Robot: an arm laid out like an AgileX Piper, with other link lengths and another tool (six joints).
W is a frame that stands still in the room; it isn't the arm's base.
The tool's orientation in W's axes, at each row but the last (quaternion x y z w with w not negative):
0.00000 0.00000 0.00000 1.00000
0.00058 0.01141 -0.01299 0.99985
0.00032 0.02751 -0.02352 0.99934
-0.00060 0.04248 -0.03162 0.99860
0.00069 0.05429 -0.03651 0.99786
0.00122 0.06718 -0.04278 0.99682
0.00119 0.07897 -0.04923 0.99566
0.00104 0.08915 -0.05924 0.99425
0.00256 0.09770 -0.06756 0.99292
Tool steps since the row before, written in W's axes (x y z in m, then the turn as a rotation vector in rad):
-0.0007 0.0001 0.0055 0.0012 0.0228 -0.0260
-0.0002 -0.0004 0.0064 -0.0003 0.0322 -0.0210
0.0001 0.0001 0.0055 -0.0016 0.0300 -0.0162
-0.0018 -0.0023 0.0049 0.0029 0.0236 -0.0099
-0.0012 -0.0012 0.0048 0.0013 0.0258 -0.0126
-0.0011 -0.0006 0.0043 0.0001 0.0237 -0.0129
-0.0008 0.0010 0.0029 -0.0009 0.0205 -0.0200
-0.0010 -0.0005 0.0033 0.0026 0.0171 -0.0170
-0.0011 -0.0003 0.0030 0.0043 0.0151 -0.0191
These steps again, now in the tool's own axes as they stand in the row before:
-0.0007 0.0001 0.0055 0.0012 0.0228 -0.0260
-0.0003 -0.0004 0.0064 -0.0007 0.0322 -0.0210
-0.0002 0.0001 0.0055 -0.0021 0.0299 -0.0163
-0.0021 -0.0024 0.0047 0.0022 0.0238 -0.0097
-0.0016 -0.0013 0.0046 0.0008 0.0259 -0.0125
-0.0016 -0.0007 0.0041 -0.0002 0.0237 -0.0130
-0.0013 0.0009 0.0027 0.0003 0.0204 -0.0201
-0.0015 -0.0006 0.0031 0.0035 0.0174 -0.0165
-0.0016 -0.0005 0.0027 0.0059 0.0157 -0.0182

